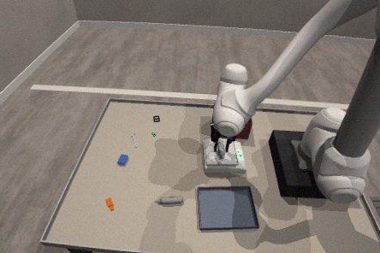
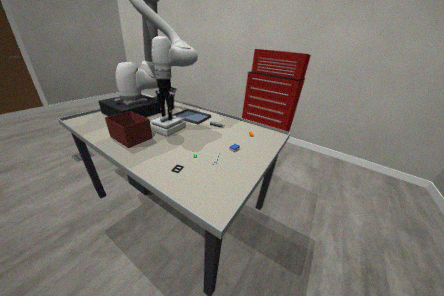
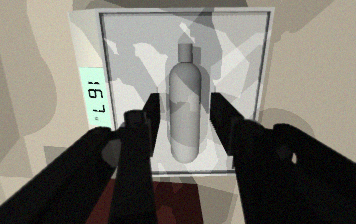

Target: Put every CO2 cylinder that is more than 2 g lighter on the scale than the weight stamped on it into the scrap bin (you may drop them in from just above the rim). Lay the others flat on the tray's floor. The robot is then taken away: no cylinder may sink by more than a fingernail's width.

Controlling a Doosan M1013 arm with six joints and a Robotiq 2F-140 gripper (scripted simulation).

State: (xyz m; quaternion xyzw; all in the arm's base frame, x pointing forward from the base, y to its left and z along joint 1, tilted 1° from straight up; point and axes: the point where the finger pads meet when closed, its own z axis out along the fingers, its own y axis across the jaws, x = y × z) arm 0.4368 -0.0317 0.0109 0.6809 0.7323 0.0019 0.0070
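My gripper is now 2 cm to the right of the grey CO2 cylinder and 3 cm above it. Also, from my hand: red scrap bin (7 cm behind, 22 cm to the right, 7 cm below); scale plate (5 cm below); white scale (1 cm behind, 6 cm below).
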